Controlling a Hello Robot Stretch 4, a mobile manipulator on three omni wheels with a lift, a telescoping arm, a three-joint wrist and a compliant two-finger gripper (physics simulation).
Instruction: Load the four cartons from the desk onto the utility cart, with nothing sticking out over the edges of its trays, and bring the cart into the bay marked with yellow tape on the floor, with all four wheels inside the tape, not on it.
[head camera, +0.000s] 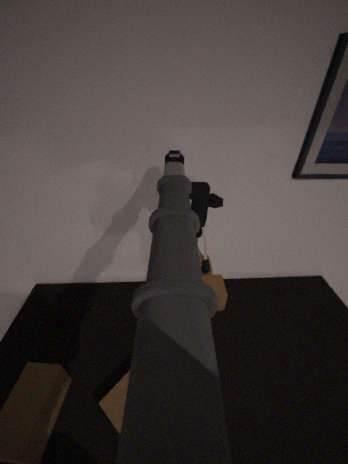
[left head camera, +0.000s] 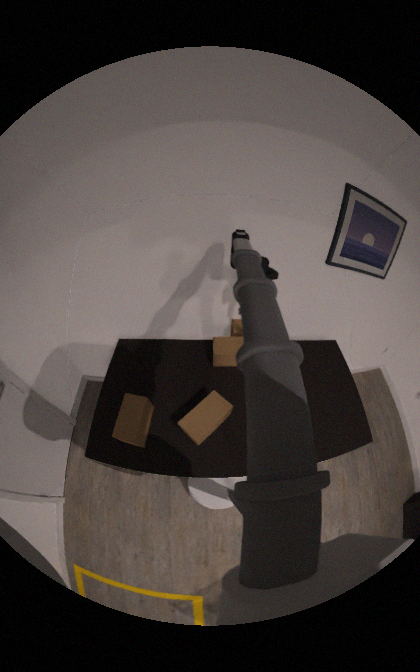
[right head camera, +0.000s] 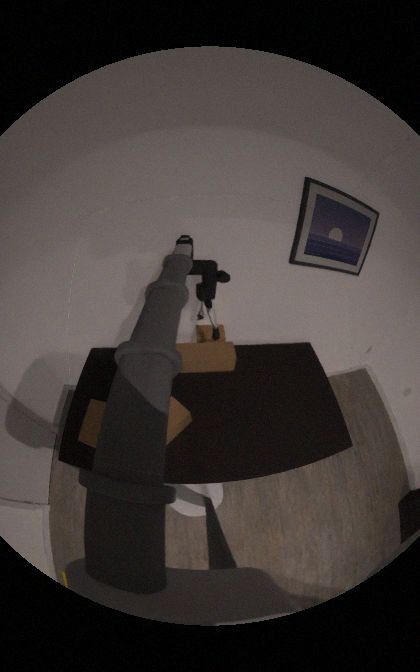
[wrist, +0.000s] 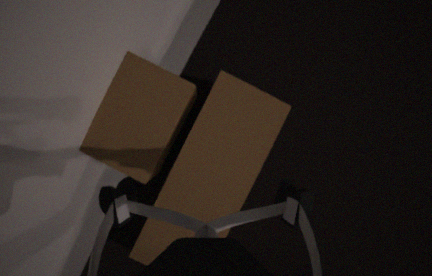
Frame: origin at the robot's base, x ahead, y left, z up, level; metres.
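Where they show: gripper, fingertip midpoint: (wrist: 207, 195).
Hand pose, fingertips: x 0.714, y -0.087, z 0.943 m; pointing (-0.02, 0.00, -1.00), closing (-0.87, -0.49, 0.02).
Things, the pixels of their top centre, and the offset from my fingertips. Level surfaces: height alone.
- desk, its level: 0.250 m down
- long carton, middle of its top: (wrist: 209, 183) (head camera: 189, 285) 0.013 m back, 0.011 m left, 0.140 m down
- smaller carton, middle of its top: (wrist: 135, 117) 0.126 m ahead, 0.018 m right, 0.132 m down
- tilted-angle carton, middle of its top: (head camera: 140, 385) 0.393 m back, 0.181 m left, 0.132 m down
My gripper (right head camera: 208, 325) (wrist: 207, 195) is open and empty, above the back of the desk (head camera: 280, 350) (left head camera: 330, 400) (right head camera: 275, 410) (wrist: 350, 125). A long carton (head camera: 216, 292) (left head camera: 226, 351) (right head camera: 207, 358) (wrist: 215, 150) lies below it, partly between the fingertips in the wrist view. A smaller carton (left head camera: 236, 327) (wrist: 135, 110) is beside it, toward the wall. A tilted-angle carton (head camera: 116, 402) (left head camera: 205, 417) (right head camera: 178, 420) lies nearer the front. Another carton (head camera: 32, 412) (left head camera: 131, 420) (right head camera: 91, 422) lies at the left. The utility cart does not show.
Yellow tape (left head camera: 137, 589) marks the floor at lower left. My extended arm (head camera: 175, 350) (left head camera: 277, 415) (right head camera: 135, 420) crosses over the desk. A pale round object (left head camera: 212, 495) (right head camera: 195, 502) shows at the desk's front edge. A dark object (left head camera: 412, 517) (right head camera: 411, 517) is at far right. A framed picture (left head camera: 370, 232) (right head camera: 336, 227) hangs on the wall.
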